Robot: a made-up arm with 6 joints.
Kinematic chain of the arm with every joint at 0, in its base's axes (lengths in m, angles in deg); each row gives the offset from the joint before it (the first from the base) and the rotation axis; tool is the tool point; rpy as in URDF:
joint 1: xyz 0 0 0.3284 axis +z
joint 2: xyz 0 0 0 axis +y
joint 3: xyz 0.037 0 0.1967 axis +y
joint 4: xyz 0.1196 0 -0.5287 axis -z
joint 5: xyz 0 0 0 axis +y
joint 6: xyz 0.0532 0 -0.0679 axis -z
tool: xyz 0 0 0 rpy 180 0 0
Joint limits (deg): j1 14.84..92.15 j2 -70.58..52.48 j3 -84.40..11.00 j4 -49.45..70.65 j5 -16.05..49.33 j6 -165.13..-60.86
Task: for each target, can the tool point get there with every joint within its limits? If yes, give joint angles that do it. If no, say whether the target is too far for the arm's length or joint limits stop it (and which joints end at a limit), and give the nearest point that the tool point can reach.
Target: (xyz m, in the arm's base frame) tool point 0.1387 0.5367 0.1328
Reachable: yes | joints 75.35 6.94 -47.60 -25.08 35.68 -138.55
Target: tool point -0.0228 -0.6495 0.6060
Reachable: no: joint limits stop it (at a limit: joint 2, joint 3, joint 5) | nearest point -0.0114 -0.3241 0.0530 | short by 0.642 m
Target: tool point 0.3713 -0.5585 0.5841
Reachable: no: joint limits stop it (at a limit: joint 1, joint 2, joint 4, joint 5) | nearest point 0.3850 0.0338 0.6500 | short by 0.596 m
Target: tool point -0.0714 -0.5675 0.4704
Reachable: no: joint limits stop it (at a limit: joint 2, joint 3, joint 5) | nearest point -0.0405 -0.3218 0.0530 | short by 0.485 m
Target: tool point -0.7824 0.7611 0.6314
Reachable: no: too far | nearest point -0.0776 0.6505 0.5789 | short by 0.715 m
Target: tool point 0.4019 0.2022 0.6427
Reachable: yes | joints 26.44 -58.50 -37.90 15.46 43.19 -89.39
